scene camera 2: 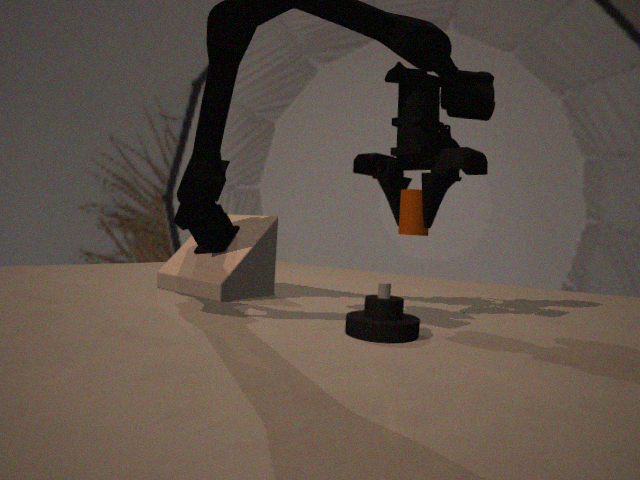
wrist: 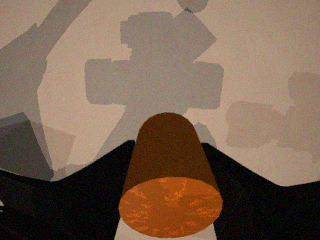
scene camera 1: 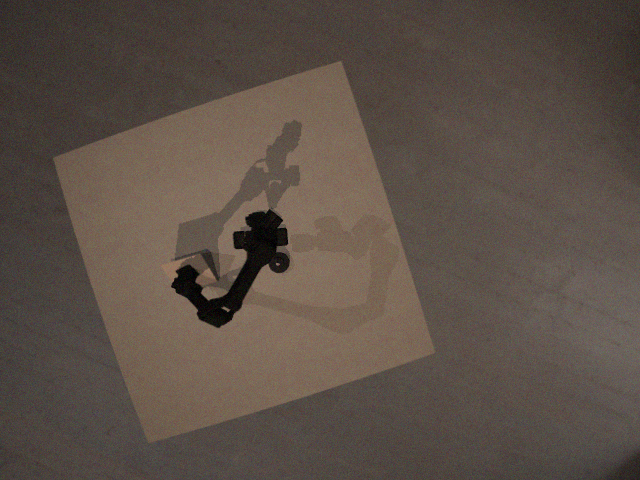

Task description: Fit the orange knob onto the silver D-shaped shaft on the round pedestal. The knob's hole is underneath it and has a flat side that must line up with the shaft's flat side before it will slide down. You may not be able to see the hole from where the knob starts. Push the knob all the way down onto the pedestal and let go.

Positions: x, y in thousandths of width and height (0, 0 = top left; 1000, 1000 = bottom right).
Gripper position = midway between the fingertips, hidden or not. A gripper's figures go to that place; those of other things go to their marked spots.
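My gripper (scene camera 2: 646, 474): 0.61 m from the lens. Orange knob (scene camera 2: 643, 464): 0.59 m from the lens. Black round pedestal (scene camera 2: 598, 670): 0.49 m from the lens. Marked spots on the black round pedestal and the orange knob: 0.16 m apart. The black round pedestal is nearer to the lens than my gripper.
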